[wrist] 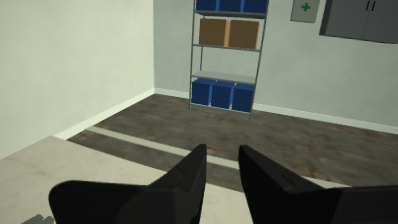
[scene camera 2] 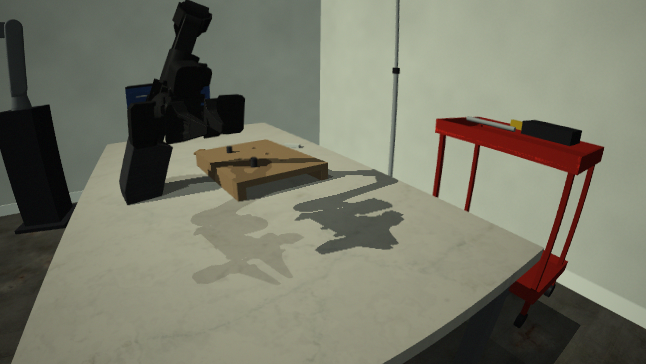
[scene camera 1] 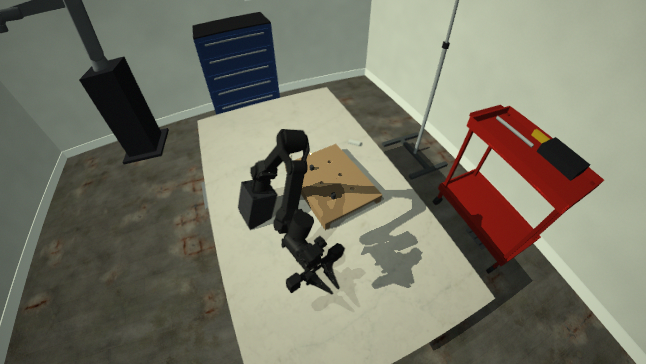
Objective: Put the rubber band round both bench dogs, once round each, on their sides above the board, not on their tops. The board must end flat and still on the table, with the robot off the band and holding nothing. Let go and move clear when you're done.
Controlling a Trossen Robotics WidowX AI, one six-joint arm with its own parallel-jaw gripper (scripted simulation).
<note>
I see my gripper (scene camera 2: 215, 129) and a wooden board (scene camera 2: 240, 166).
The wooden board shows as well in scene camera 1 (scene camera 1: 333, 187). My gripper is seen too in the wrist view (wrist: 222, 151) and in scene camera 1 (scene camera 1: 335, 291). The wrist view does not show the wooden board: it is out of frame.
</note>
